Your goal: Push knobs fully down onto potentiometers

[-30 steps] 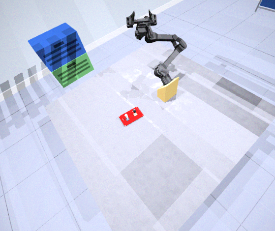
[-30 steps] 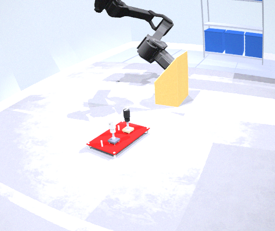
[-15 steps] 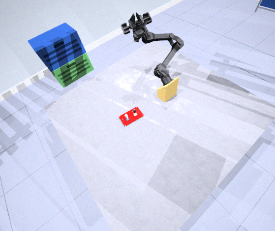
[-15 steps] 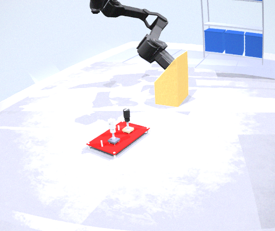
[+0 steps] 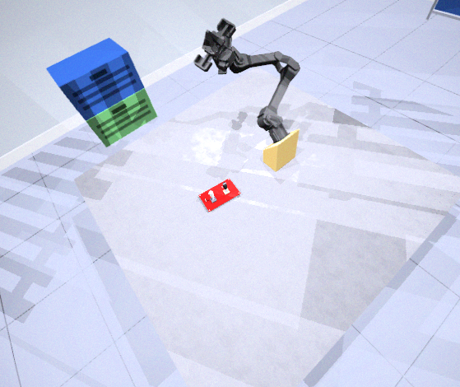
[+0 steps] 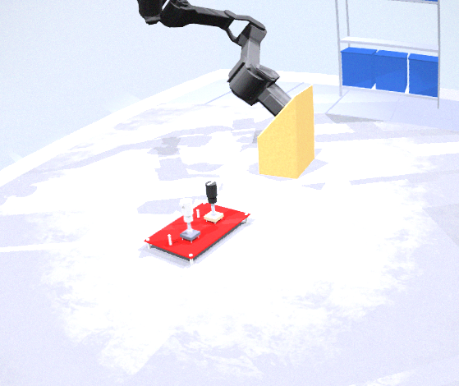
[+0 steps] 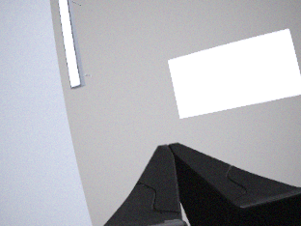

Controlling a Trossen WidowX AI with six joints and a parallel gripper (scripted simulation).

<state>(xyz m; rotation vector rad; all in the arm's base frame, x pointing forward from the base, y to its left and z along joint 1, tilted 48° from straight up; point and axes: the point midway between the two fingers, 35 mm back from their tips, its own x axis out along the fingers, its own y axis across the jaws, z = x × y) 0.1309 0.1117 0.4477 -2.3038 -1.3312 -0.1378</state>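
Right now my gripper tip is 500 mm above the potentiometer, 210 mm to the right of it and 210 mm short of it.
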